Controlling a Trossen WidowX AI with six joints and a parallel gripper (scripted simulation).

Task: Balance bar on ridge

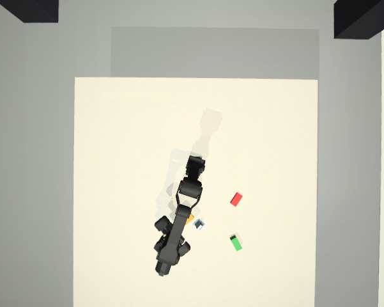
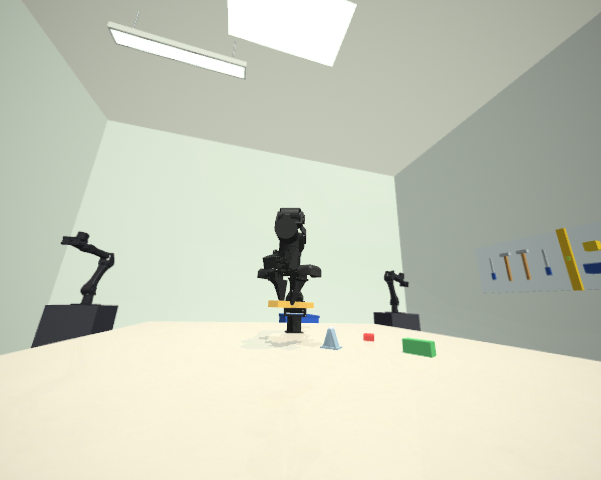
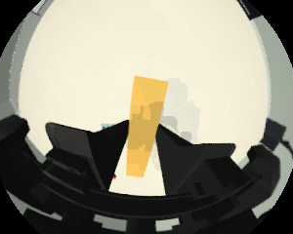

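Right now my gripper tip is 2 cm to the right of the orange bar and 2 cm past it. Also, from my gripper tip: green block 32 cm to the left, 10 cm ahead, 9 cm below; then red block 32 cm to the left, 12 cm behind, 10 cm below.
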